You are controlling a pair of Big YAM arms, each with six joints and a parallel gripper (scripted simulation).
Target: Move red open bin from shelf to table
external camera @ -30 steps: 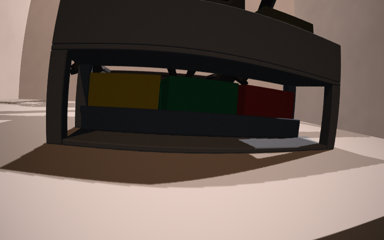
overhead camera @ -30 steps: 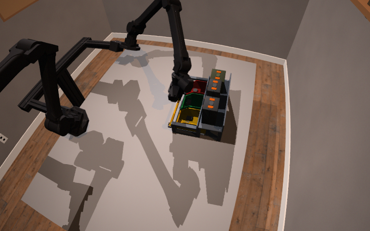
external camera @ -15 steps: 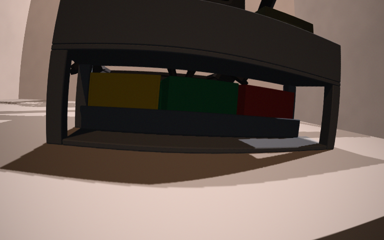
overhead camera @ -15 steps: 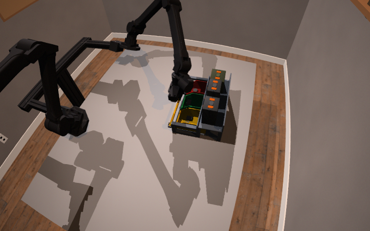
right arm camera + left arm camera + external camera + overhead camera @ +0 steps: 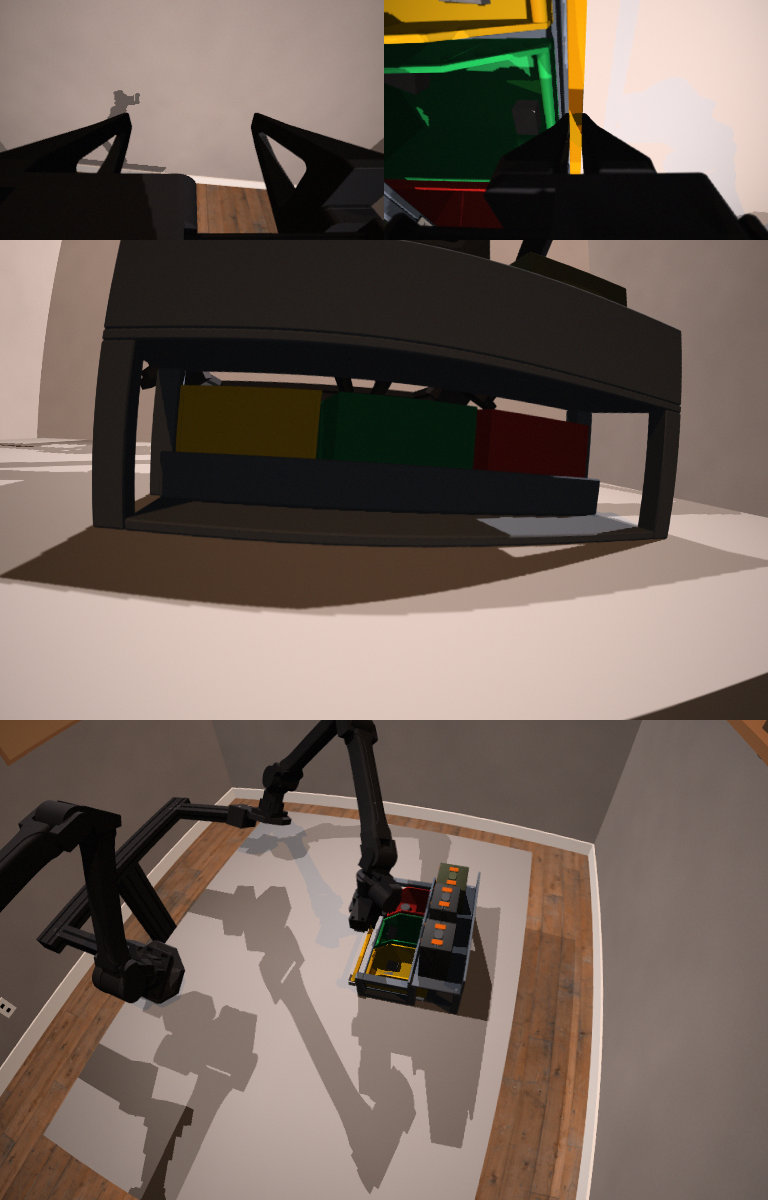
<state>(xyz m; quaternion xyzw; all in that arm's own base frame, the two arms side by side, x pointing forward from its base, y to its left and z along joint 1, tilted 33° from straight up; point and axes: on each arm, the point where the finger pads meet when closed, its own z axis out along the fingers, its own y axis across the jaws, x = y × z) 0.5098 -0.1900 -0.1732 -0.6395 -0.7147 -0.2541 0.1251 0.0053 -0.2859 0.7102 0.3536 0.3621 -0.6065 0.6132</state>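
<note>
My left gripper is now 110 mm short of the green bin and 20 mm above it. The rest, counted from my left hand: red open bin (110 mm to the left, 100 mm ahead, 20 mm below); then grey shelf (130 mm ahead).
</note>
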